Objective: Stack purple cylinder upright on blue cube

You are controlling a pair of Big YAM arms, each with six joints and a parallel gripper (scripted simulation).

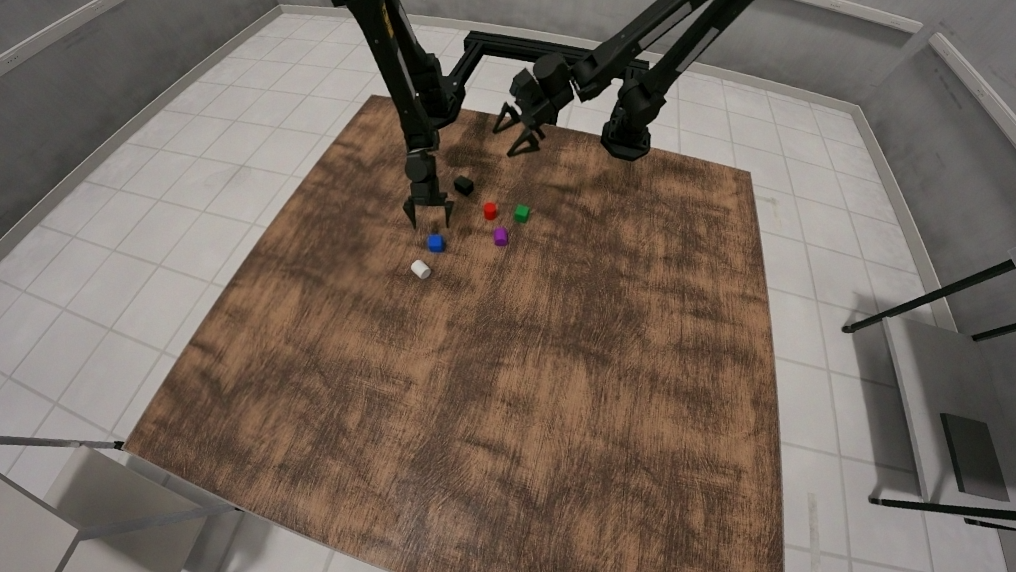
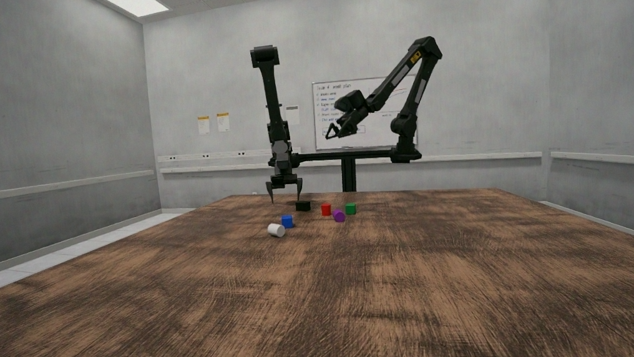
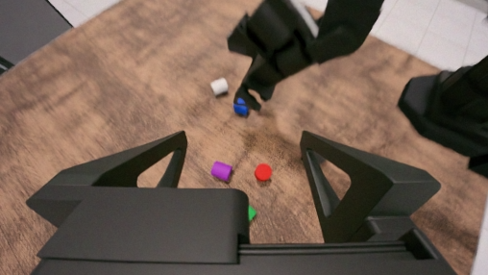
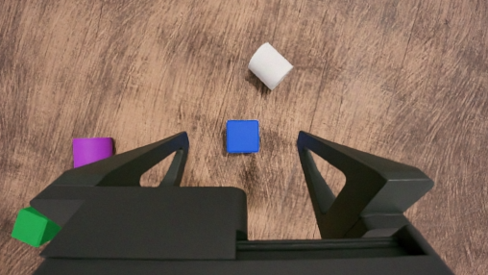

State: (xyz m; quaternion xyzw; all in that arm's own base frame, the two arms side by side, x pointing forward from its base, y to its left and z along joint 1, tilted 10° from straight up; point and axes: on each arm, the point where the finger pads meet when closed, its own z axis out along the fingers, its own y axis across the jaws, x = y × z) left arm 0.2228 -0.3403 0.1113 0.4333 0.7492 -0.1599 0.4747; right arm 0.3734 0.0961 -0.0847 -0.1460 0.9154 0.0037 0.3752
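The purple cylinder lies 20 cm to the left of my right hand, 9 cm below it and 6 cm behind it. Round my right hand: blue cube 9 cm below, 1 cm ahead; white cylinder 11 cm ahead, 9 cm below, 1 cm to the right; red cylinder 16 cm behind, 14 cm to the left, 8 cm below.
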